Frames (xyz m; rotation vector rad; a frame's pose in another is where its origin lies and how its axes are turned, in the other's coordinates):
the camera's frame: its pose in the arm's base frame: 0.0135 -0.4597 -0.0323 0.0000 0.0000 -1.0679
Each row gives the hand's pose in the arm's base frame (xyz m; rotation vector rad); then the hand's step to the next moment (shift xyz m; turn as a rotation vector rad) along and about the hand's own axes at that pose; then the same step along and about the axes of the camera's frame.
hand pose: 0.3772 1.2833 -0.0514 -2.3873 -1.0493 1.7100
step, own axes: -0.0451 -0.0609 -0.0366 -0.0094 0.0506 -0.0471
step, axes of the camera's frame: -0.0352 0.0110 0.0756 0.0548 0.0425 0.0070
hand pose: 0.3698 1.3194 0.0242 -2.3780 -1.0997 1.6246
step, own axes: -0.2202 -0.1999 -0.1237 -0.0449 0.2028 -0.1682
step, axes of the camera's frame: -0.0746 -0.0076 0.3133 0.2205 0.1490 0.0247
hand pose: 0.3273 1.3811 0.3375 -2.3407 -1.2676 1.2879
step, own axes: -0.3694 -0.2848 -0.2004 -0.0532 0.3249 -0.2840
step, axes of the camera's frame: -0.0042 -0.1255 0.4919 0.3457 0.2610 0.0371
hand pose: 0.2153 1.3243 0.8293 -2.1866 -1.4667 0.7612
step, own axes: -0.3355 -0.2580 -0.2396 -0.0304 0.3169 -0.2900
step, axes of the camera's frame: 0.1305 -0.2234 0.4118 0.3272 0.2769 0.0415
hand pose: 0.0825 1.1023 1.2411 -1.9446 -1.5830 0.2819
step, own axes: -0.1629 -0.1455 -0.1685 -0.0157 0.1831 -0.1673
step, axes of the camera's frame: 0.1334 -0.1573 0.1832 0.1876 0.1612 0.0242
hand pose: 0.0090 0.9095 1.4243 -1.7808 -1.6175 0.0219
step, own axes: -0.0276 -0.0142 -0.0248 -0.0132 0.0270 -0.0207
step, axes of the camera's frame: 0.0291 -0.0235 0.0135 0.0323 0.0165 -0.0042
